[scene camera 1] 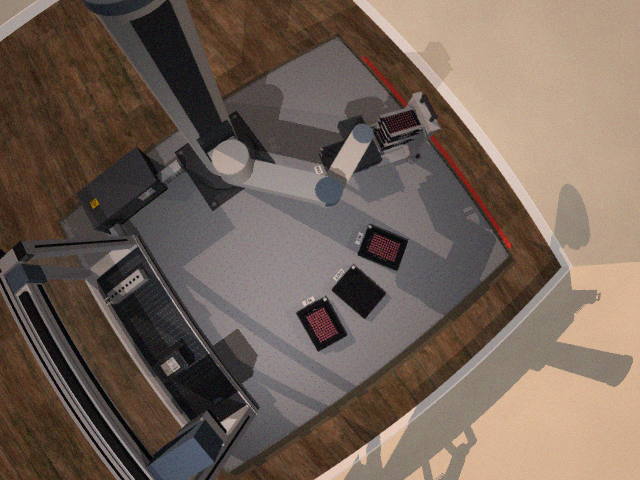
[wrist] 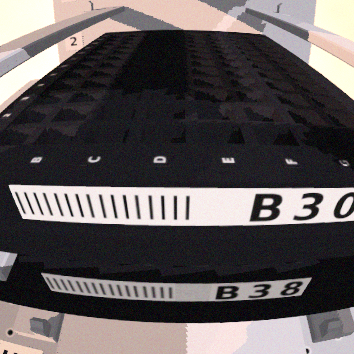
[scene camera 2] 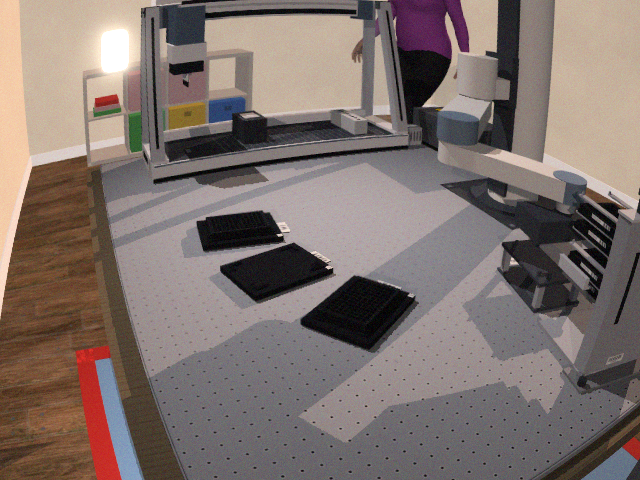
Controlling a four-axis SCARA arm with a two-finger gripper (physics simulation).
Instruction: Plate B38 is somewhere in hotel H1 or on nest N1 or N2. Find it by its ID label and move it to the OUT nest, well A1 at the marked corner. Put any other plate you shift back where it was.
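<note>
In the wrist view a black well plate fills the frame. Its label reads B30, with the last digit cut by the frame edge. My gripper is shut on this plate at hotel H1; the fingers themselves are hidden. Just below it lies plate B38, its label fully readable, resting in the hotel. On the table, one black nest stands bare between two nests that each carry a plate. The nest labels are too small to read.
A large gantry machine stands at the far end of the table. The arm's column rises near the hotel. A grey box sits beside it. A person in purple stands behind the gantry.
</note>
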